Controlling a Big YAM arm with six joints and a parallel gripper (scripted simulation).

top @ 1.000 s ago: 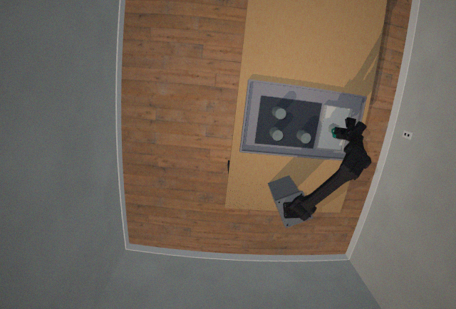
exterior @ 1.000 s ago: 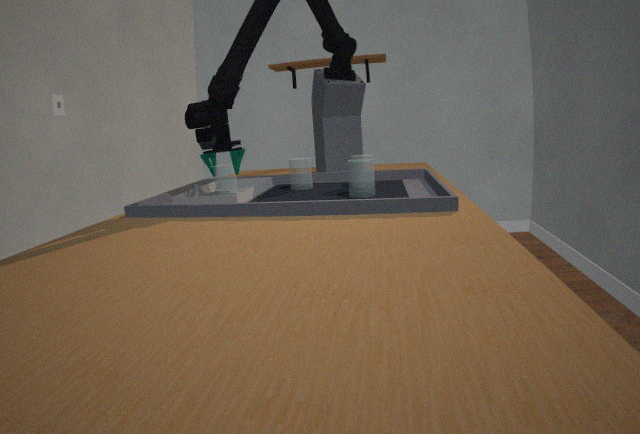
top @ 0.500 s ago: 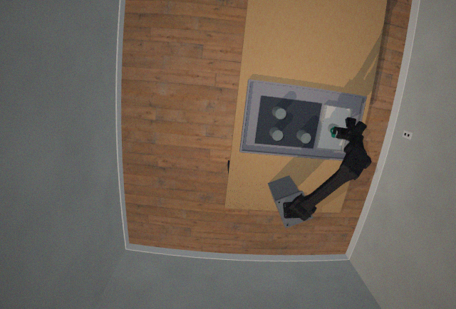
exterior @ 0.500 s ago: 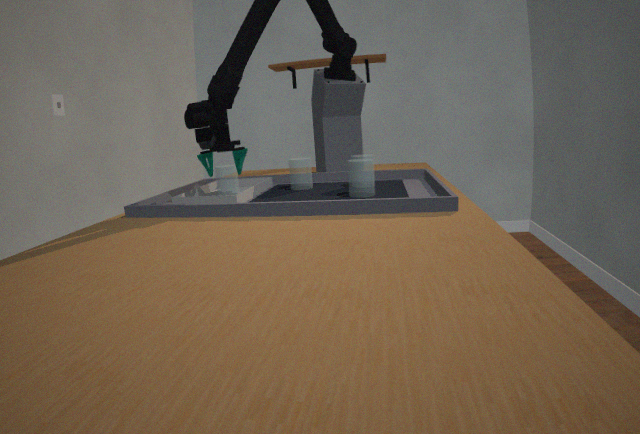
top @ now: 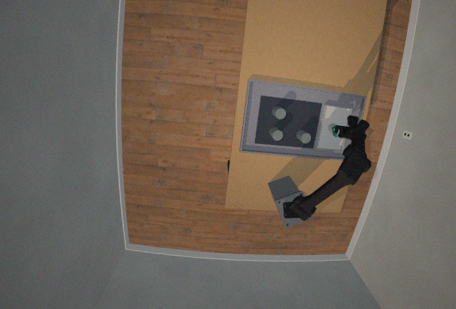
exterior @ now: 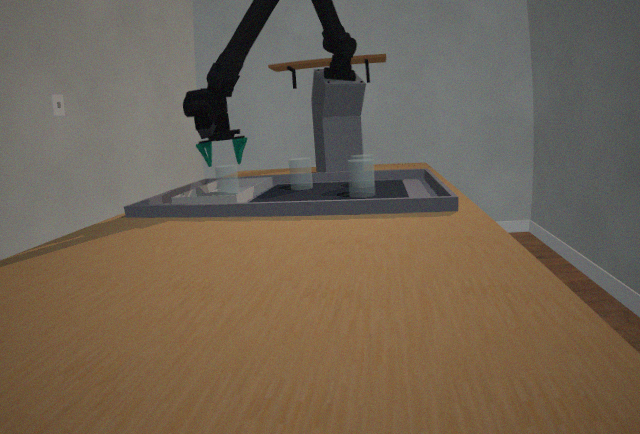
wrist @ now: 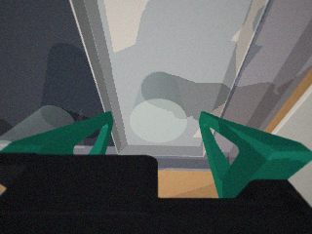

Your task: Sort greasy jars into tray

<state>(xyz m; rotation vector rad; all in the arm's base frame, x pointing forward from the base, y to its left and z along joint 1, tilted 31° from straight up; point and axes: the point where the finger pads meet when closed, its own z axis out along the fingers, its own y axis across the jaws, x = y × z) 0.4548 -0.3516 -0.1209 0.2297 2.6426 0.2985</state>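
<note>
My gripper is now 90 mm above the pale tray, 20 mm past it and 10 mm to the left of it. Round my hand: dark drying mat: 310 mm to the left, 100 mm below, 30 mm ahead; rimmed steel table top: 200 mm to the left, 100 mm below, 30 mm ahead.
</note>
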